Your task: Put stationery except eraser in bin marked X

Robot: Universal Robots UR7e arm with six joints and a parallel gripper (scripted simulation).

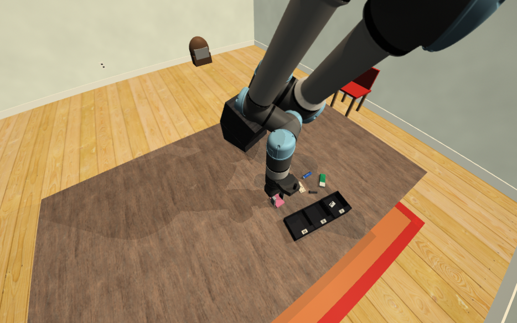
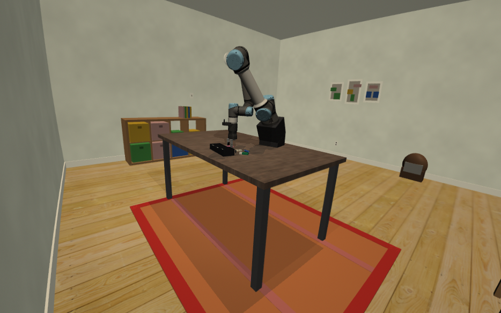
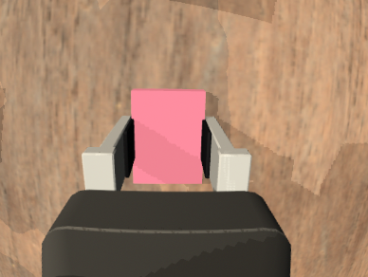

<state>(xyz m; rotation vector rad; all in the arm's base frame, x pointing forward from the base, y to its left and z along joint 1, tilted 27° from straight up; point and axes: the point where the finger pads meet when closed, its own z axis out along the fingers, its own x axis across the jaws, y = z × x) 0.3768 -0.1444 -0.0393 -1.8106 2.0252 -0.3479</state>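
The pencil sharpener is 16 cm ahead of my hand, 15 cm to the left of it and 1 cm below it. Also, from my hand: domino (12 cm to the left, 2 cm below, 2 cm ahead); then black bolt (14 cm to the left, 7 cm ahead, 2 cm below); then pink sticky-note pad (1 cm below).
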